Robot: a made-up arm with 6 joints.
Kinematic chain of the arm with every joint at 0, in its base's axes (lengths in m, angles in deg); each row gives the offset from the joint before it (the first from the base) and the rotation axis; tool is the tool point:
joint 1: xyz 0 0 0.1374 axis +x
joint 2: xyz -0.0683 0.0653 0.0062 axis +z
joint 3: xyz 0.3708 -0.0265 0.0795 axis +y
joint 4: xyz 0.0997 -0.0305 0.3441 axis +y
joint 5: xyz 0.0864 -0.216 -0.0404 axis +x
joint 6: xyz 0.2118 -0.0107 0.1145 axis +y
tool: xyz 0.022 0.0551 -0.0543
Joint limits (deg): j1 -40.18..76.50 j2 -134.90..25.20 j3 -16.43..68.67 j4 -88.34..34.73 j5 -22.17..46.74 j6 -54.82..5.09
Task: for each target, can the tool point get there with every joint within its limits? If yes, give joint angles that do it. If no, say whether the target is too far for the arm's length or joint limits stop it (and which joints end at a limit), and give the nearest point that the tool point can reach.
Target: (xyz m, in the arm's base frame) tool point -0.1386 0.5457 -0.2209
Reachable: no: joint limits stop it (at a limit: joint 1, joint 3, joint 4, joint 5) | nearest point -0.2351 0.0796 -0.5133 | short by 0.559 m
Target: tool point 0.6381 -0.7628 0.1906
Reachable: yes | joints 57.32 -12.56 21.60 -68.85 22.91 -46.83
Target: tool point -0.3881 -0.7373 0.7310
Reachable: yes | joints -3.91 -92.47 8.33 -19.24 30.53 -49.02
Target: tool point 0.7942 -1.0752 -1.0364
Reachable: no: too far | nearest point 0.4613 -0.6424 -0.5639 | short by 0.722 m
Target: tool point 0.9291 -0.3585 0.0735
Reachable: yes | joints 49.28 -4.90 40.26 -21.61 18.88 -46.75
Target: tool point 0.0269 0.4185 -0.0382
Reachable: no: joint limits stop it (at a limit: joint 1, joint 3, joint 4, joint 5) | nearest point 0.3229 0.0915 -0.4021 | short by 0.572 m
